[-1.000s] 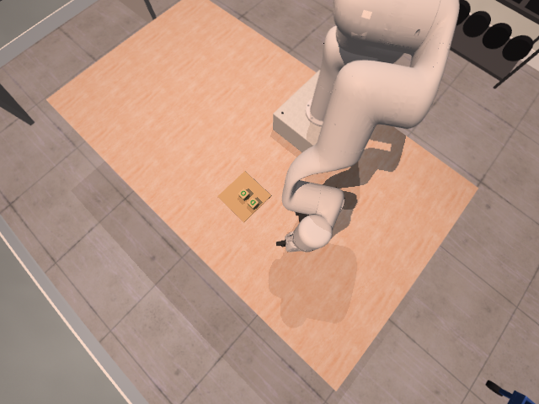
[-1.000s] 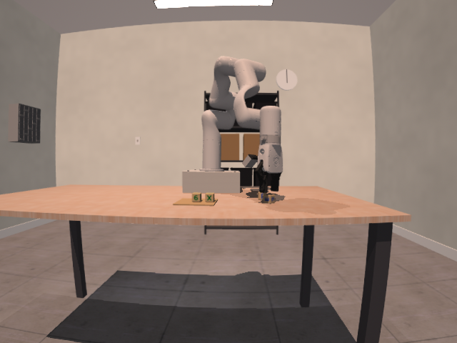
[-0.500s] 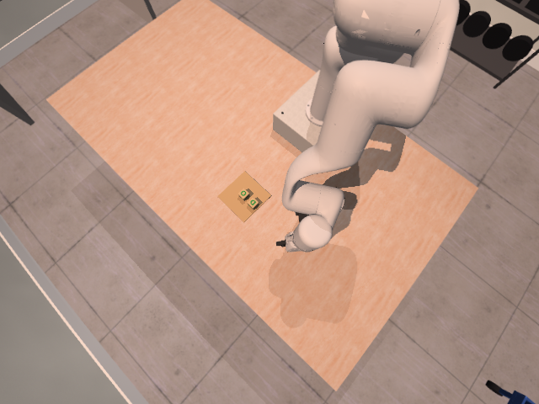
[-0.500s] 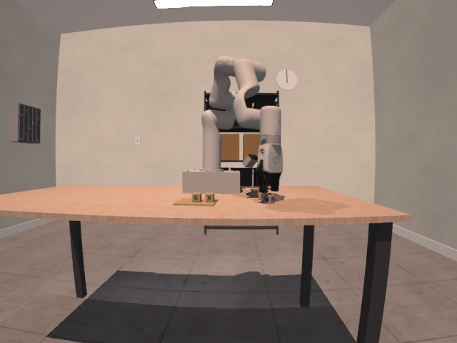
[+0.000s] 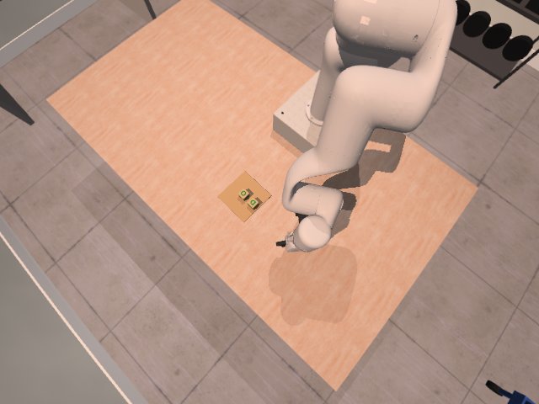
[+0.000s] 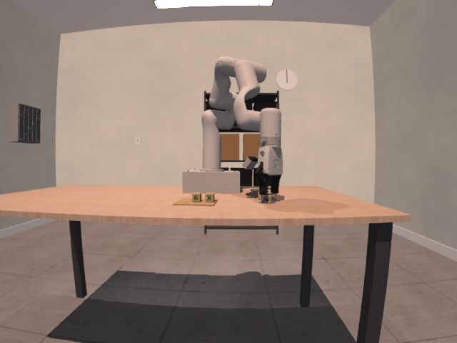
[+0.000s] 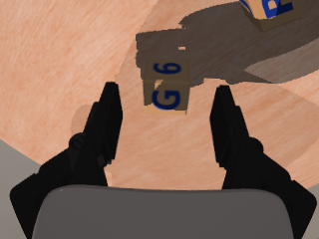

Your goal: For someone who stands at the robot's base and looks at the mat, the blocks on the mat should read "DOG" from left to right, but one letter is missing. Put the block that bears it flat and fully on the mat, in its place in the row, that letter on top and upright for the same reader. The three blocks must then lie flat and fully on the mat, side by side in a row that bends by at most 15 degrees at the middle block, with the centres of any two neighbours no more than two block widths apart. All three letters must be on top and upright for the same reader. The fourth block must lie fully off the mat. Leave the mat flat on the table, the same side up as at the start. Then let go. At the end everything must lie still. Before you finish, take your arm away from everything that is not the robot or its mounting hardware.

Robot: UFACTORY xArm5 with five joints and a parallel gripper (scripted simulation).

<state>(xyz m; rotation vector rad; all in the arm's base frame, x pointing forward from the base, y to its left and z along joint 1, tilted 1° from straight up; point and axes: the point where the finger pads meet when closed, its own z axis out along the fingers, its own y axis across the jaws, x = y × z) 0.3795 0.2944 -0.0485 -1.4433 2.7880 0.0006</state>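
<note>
The blue-lettered block lies 3 cm below my hand. Also, from my hand: mat: 3 cm ahead, 26 cm to the right, 5 cm below.
</note>
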